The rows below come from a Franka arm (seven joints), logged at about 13 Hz.
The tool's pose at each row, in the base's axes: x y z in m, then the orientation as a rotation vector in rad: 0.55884, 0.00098, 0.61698, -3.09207, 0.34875, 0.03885; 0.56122, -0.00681, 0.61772, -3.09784, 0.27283, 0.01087; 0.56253, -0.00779, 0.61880, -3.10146, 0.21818, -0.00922; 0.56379, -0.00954, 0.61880, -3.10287, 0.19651, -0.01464; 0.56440, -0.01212, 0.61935, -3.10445, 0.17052, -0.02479; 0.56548, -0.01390, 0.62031, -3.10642, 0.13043, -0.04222; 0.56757, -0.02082, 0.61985, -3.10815, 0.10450, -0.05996; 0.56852, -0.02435, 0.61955, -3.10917, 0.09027, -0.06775; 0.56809, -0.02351, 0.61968, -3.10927, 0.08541, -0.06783; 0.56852, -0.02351, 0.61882, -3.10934, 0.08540, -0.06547; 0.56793, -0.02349, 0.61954, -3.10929, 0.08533, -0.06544; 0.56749, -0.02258, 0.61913, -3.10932, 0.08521, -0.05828; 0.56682, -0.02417, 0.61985, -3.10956, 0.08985, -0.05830; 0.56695, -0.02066, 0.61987, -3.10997, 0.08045, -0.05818
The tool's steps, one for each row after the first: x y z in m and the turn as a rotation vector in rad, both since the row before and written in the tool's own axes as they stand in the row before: 0.00403, 0.00704, -0.00104, 0.00339, 0.01697, -0.04922; 0.00145, 0.00070, -0.00112, 0.00168, 0.01226, -0.03542; 0.00149, 0.00156, -0.00005, 0.00029, 0.00325, -0.01402; 0.00093, 0.00246, -0.00062, 0.00037, 0.00624, -0.01685; 0.00128, 0.00162, -0.00100, 0.00059, 0.01078, -0.02599; 0.00265, 0.00673, 0.00030, -0.00034, 0.01115, -0.01690; 0.00117, 0.00347, 0.00023, -0.00039, 0.00487, -0.00925; -0.00047, -0.00082, -0.00012, 0.00010, 0.00000, -0.00312; 0.00039, 0.00000, 0.00088, -0.00006, -0.00152, 0.00001; -0.00056, -0.00001, -0.00074, 0.00005, -0.00002, -0.00004; -0.00051, -0.00087, 0.00042, -0.00001, -0.00460, -0.00001; -0.00055, 0.00160, -0.00079, -0.00042, 0.00007, 0.00297; -0.00007, -0.00351, 0.00009, -0.00004, -0.00017, -0.00605
